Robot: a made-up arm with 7 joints. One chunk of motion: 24 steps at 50 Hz.
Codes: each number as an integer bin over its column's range. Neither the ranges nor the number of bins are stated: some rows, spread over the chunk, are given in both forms.
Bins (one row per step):
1: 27 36 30 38 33 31 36
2: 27 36 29 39 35 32 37
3: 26 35 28 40 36 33 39
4: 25 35 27 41 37 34 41
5: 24 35 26 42 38 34 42
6: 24 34 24 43 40 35 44
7: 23 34 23 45 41 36 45
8: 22 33 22 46 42 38 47
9: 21 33 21 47 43 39 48
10: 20 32 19 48 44 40 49
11: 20 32 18 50 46 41 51
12: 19 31 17 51 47 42 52
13: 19 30 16 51 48 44 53
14: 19 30 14 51 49 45 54
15: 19 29 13 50 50 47 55
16: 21 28 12 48 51 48 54
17: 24 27 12 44 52 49 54
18: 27 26 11 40 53 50 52
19: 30 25 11 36 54 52 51
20: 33 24 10 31 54 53 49
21: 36 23 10 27 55 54 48
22: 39 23 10 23 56 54 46
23: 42 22 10 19 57 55 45
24: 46 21 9 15 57 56 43
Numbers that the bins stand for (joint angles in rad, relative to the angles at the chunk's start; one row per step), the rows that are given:
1: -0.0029 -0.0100 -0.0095 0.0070 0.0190 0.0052 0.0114
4: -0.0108 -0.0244 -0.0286 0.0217 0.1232 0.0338 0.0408
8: -0.0227 -0.0533 -0.0603 0.0463 0.2533 0.0719 0.0760
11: -0.0306 -0.0678 -0.0857 0.0660 0.3575 0.1005 0.0995
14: -0.0346 -0.0967 -0.1111 0.0710 0.4356 0.1386 0.1171
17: -0.0148 -0.1400 -0.1238 0.0365 0.5137 0.1767 0.1171
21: 0.0329 -0.1978 -0.1365 -0.0471 0.5917 0.2243 0.0819
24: 0.0725 -0.2267 -0.1429 -0.1062 0.6438 0.2433 0.0525
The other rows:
2: -0.0029 -0.0100 -0.0159 0.0119 0.0711 0.0148 0.0173
3: -0.0068 -0.0244 -0.0222 0.0168 0.0971 0.0243 0.0290
5: -0.0148 -0.0244 -0.0349 0.0267 0.1492 0.0338 0.0467
6: -0.0148 -0.0389 -0.0476 0.0316 0.2013 0.0433 0.0584
7: -0.0187 -0.0389 -0.0540 0.0414 0.2273 0.0529 0.0643
9: -0.0267 -0.0533 -0.0667 0.0513 0.2794 0.0814 0.0819
10: -0.0306 -0.0678 -0.0794 0.0562 0.3054 0.0910 0.0878
12: -0.0346 -0.0822 -0.0921 0.0710 0.3835 0.1100 0.1054
13: -0.0346 -0.0967 -0.0984 0.0710 0.4095 0.1290 0.1113
15: -0.0346 -0.1111 -0.1175 0.0660 0.4616 0.1576 0.1230
16: -0.0267 -0.1256 -0.1238 0.0562 0.4876 0.1671 0.1171
18: -0.0029 -0.1544 -0.1302 0.0168 0.5397 0.1862 0.1054
19: 0.0090 -0.1689 -0.1302 -0.0029 0.5657 0.2052 0.0995
20: 0.0210 -0.1833 -0.1365 -0.0275 0.5657 0.2148 0.0878
22: 0.0448 -0.1978 -0.1365 -0.0668 0.6178 0.2243 0.0702
23: 0.0567 -0.2122 -0.1365 -0.0865 0.6438 0.2338 0.0643

